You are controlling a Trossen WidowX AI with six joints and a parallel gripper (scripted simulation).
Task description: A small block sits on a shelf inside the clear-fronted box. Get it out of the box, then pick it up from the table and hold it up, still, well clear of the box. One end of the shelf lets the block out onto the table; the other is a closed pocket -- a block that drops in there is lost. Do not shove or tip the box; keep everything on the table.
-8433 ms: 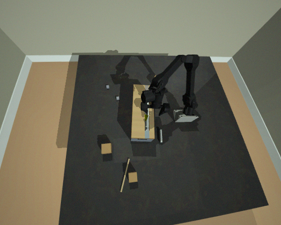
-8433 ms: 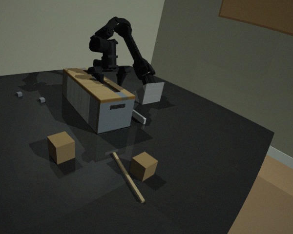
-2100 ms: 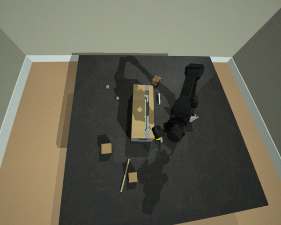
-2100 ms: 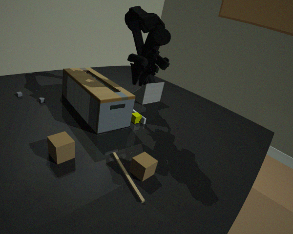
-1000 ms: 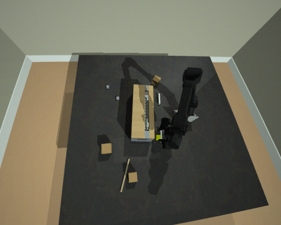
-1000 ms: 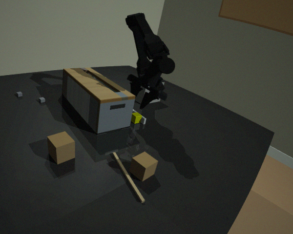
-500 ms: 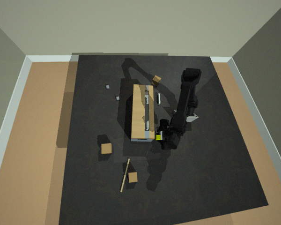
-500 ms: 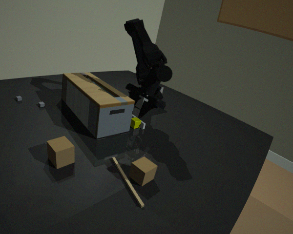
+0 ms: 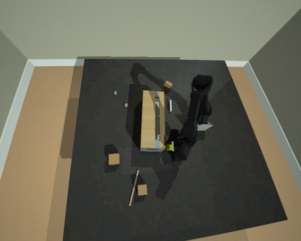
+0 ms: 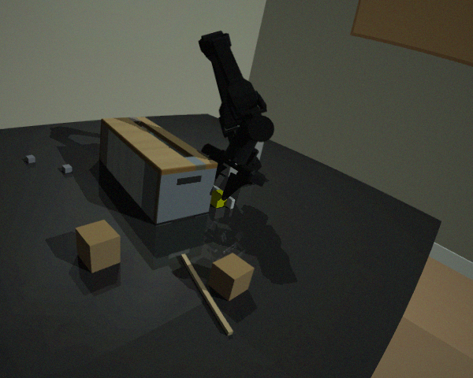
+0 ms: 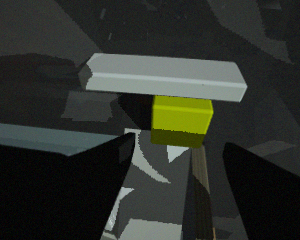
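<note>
Now: the yellow-green block 1 cm behind my gripper tip and 2 cm below it. Also, from my gripper tip: thin wooden stick: 22 cm ahead, 22 cm to the left, 3 cm below; tan cube: 6 cm behind, 48 cm to the right; long box: 5 cm ahead, 17 cm to the right, 3 cm above.
</note>
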